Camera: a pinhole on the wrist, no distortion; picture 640 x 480 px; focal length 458.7 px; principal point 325.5 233.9 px. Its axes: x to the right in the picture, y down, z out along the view. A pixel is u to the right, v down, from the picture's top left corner.
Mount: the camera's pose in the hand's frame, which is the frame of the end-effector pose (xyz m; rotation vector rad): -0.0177 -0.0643 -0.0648 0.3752 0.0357 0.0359
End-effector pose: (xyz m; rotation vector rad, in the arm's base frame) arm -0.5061 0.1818 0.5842 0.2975 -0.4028 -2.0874
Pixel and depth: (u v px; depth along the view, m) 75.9 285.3 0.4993
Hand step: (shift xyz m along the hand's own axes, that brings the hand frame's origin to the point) -0.2699 -0.2062 0.4276
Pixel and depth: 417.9 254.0 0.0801
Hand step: 0.0016 -0.0897 0.0105
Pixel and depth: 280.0 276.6 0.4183
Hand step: -0.0429 -0.1828 0.3396
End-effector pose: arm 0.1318 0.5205 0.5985 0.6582 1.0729 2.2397
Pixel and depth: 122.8 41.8 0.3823
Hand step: -0.1660 -0.3600 0.2367
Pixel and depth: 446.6 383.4 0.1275
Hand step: 0.0200 -0.0709 0.0681
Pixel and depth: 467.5 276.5 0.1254
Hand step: 0.0259 -0.0977 0.0550
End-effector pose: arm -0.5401 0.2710 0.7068 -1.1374 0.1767 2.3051
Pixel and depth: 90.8 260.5 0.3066
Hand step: -0.1622 -0.1664 0.2312
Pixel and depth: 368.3 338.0 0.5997
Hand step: 0.0592 -0.1547 0.5412
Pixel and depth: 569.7 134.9 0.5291
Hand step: 0.2888 -0.3522 0.3773
